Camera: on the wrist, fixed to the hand. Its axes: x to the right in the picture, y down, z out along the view.
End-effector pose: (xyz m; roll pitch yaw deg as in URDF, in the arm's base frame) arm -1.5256 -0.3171 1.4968 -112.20 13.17 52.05
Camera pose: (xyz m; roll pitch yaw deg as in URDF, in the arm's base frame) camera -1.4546 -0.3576 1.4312 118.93 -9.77 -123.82
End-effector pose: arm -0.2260 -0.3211 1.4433 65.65 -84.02 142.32
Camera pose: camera -0.2333 -0.4205 1.4756 -82.49 79.90 -62.29
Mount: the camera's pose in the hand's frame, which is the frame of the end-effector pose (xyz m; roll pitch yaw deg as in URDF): 0.0264 0.0872 -0.0518 7.45 2.49 175.34
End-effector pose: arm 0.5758 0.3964 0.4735 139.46 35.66 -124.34
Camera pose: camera 0.5052 0.3508 0.5361 -133.47 -40.56 58.18
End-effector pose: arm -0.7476 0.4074 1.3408 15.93 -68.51 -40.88
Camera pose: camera -0.6579 0.4595 1.3559 -21.95 69.01 124.57
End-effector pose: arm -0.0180 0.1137 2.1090 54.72 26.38 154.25
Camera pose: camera -0.0961 0.0485 2.1342 -44.68 -28.64 -31.13
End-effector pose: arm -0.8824 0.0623 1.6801 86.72 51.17 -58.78
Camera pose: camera -0.7914 0.0215 1.7123 -75.25 -55.58 116.35
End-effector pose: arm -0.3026 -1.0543 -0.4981 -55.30 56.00 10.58
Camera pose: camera -0.3718 -1.0601 -0.5766 63.61 -50.75 -170.37
